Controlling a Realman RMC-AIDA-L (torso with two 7-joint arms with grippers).
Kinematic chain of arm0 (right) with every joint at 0, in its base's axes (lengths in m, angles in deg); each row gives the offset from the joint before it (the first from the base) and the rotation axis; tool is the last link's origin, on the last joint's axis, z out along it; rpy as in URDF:
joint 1: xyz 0 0 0.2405 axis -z
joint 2: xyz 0 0 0 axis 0.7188 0.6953 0
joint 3: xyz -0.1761 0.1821 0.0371 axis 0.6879 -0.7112 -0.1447
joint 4: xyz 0 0 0 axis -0.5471 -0.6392 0.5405
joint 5: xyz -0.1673 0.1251 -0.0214 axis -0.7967 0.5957 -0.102
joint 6: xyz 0 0 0 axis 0.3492 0.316 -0.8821
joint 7: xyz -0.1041 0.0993 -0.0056 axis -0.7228 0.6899 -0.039
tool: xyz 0 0 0 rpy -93.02 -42.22 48.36
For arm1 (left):
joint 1: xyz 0 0 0.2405 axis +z
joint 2: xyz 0 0 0 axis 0.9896 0.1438 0
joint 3: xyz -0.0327 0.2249 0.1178 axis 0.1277 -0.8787 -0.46
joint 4: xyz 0 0 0 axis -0.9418 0.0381 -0.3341
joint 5: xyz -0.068 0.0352 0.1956 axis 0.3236 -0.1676 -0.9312
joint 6: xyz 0 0 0 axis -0.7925 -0.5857 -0.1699
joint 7: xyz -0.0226 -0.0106 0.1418 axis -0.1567 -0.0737 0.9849
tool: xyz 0 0 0 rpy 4.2 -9.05 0.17
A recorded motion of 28 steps. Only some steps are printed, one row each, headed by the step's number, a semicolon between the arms.
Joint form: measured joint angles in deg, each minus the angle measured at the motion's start. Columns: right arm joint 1, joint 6, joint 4, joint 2, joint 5, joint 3, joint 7; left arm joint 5, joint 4, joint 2, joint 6, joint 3, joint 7, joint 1.
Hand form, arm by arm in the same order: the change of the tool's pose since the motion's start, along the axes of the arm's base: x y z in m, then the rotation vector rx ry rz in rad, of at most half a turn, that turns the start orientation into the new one. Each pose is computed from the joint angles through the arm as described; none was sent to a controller.
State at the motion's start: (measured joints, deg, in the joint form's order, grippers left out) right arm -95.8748 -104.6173 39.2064 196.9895 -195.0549 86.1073 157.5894; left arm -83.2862 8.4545 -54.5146 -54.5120 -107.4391 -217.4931 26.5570
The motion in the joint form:
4: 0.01 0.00 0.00 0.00 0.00 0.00 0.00; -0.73 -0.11 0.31 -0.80 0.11 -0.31 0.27
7: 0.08 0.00 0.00 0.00 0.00 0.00 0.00; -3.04 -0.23 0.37 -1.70 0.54 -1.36 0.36
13: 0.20 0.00 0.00 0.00 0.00 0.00 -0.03; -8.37 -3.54 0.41 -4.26 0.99 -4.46 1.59
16: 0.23 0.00 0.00 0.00 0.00 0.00 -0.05; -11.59 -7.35 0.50 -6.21 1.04 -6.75 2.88
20: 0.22 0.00 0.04 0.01 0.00 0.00 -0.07; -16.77 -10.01 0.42 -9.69 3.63 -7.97 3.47
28: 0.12 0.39 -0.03 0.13 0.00 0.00 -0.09; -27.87 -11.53 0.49 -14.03 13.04 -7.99 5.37
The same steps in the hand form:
4: 0.0001 0.0000 0.0000 0.0000 0.0000 -0.0002; -0.0044 -0.0004 0.0027 -0.0043 0.0160 0.0080
7: 0.0006 -0.0003 0.0000 0.0000 0.0000 -0.0014; -0.0101 -0.0003 0.0051 -0.0035 0.0510 0.0211
13: 0.0014 -0.0008 0.0000 -0.0003 0.0000 -0.0031; -0.0180 -0.0015 0.0136 0.0096 0.1238 0.0348
16: 0.0016 -0.0009 0.0000 -0.0005 -0.0001 -0.0033; -0.0196 -0.0025 0.0217 0.0284 0.1639 0.0350
20: 0.0014 -0.0008 0.0000 -0.0003 -0.0001 -0.0023; -0.0253 -0.0013 0.0350 0.0454 0.2207 0.0490
28: 0.0007 0.0001 -0.0010 0.0028 0.0009 0.0025; -0.0590 0.0054 0.0691 0.1209 0.3091 0.1531

